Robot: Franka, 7 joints.
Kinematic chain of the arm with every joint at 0, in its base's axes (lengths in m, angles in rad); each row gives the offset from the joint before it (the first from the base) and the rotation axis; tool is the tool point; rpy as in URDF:
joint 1: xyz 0 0 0.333 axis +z
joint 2: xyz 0 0 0 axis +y
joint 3: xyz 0 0 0.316 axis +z
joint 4: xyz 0.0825 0 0 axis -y
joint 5: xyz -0.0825 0 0.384 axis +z
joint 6: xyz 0 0 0 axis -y
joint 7: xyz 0.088 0 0 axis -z
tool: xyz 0 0 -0.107 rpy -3.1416 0 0
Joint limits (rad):
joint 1: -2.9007..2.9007
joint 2: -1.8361..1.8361
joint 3: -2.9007..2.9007
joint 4: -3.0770..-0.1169
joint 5: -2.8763..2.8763
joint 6: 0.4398..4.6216
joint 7: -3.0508..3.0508
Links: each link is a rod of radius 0.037 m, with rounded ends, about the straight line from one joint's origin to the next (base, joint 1, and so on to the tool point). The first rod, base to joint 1, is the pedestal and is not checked.
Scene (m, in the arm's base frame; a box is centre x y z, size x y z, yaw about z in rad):
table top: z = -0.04
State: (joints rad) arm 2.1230 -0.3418 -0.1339 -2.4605 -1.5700 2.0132 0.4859
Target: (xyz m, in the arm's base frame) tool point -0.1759 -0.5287 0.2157
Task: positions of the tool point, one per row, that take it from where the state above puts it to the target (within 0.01 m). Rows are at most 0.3 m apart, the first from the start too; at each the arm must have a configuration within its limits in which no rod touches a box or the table.
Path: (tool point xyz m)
1: 0.1259 0.4443 0.4871
2: 0.3540 0.3169 0.4936
3: 0.4883 0.0855 0.4759
4: 0.4859 -0.1859 0.4341
5: 0.3437 -0.4193 0.3718
6: 0.1003 -0.5464 0.2959
7: -0.1759 -0.5287 0.2157

